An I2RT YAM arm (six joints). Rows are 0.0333 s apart.
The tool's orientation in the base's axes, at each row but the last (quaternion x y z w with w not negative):
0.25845, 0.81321, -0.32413, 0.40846
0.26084, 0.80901, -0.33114, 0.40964
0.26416, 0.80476, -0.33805, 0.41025
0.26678, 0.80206, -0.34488, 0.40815
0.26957, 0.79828, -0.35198, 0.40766
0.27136, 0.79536, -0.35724, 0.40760
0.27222, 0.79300, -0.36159, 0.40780
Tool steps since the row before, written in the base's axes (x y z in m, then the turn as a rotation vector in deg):
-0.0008, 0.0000, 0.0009, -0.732, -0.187, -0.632
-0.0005, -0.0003, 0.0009, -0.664, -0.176, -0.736
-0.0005, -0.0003, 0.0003, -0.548, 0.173, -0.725
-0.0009, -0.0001, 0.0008, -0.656, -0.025, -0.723
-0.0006, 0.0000, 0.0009, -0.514, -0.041, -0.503
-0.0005, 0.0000, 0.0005, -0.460, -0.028, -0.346
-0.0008, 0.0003, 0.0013, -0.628, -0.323, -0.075
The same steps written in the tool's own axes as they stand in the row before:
-0.0003, -0.0008, -0.0008, 0.887, -0.425, 0.063
-0.0005, -0.0008, -0.0004, 0.939, -0.337, 0.134
0.0000, -0.0006, -0.0001, 0.921, -0.038, -0.080
-0.0002, -0.0010, -0.0007, 0.947, -0.238, 0.021
-0.0004, -0.0007, -0.0007, 0.685, -0.221, 0.006
-0.0002, -0.0005, -0.0004, 0.527, -0.229, -0.044
-0.0006, -0.0009, -0.0011, 0.345, -0.621, 0.005

